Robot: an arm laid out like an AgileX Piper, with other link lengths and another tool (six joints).
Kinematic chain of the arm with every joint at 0, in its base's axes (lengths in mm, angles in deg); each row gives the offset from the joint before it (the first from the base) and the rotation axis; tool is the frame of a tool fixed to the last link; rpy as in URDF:
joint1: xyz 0 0 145.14 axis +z
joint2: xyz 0 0 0 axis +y
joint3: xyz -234.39 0 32.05 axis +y
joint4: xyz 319.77 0 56.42 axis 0.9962 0 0.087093
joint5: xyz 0 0 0 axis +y
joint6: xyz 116.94 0 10.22 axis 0.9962 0 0.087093
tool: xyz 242.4 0 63.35 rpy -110.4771 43.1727 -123.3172
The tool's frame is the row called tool.
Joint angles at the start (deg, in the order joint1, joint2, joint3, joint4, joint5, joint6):
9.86, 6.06, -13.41, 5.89, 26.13, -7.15
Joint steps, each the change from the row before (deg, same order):
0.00, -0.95, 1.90, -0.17, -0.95, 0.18
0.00, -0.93, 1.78, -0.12, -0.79, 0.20
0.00, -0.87, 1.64, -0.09, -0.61, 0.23
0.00, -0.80, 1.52, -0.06, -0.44, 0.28
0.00, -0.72, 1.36, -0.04, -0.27, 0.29
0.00, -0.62, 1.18, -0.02, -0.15, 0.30
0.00, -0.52, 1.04, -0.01, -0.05, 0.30
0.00, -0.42, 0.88, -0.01, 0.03, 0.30
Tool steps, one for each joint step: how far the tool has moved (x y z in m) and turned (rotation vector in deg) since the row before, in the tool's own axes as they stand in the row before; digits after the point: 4 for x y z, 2 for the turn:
0.0049, 0.0053, 0.0056, 0.06, 0.12, 0.11
0.0048, 0.0053, 0.0053, -0.02, 0.13, 0.13
0.0047, 0.0054, 0.0051, -0.13, 0.18, 0.13
0.0048, 0.0056, 0.0051, -0.25, 0.25, 0.15
0.0047, 0.0056, 0.0049, -0.33, 0.29, 0.14
0.0044, 0.0053, 0.0045, -0.38, 0.31, 0.14
0.0043, 0.0051, 0.0044, -0.43, 0.34, 0.13
0.0040, 0.0047, 0.0040, -0.44, 0.36, 0.12

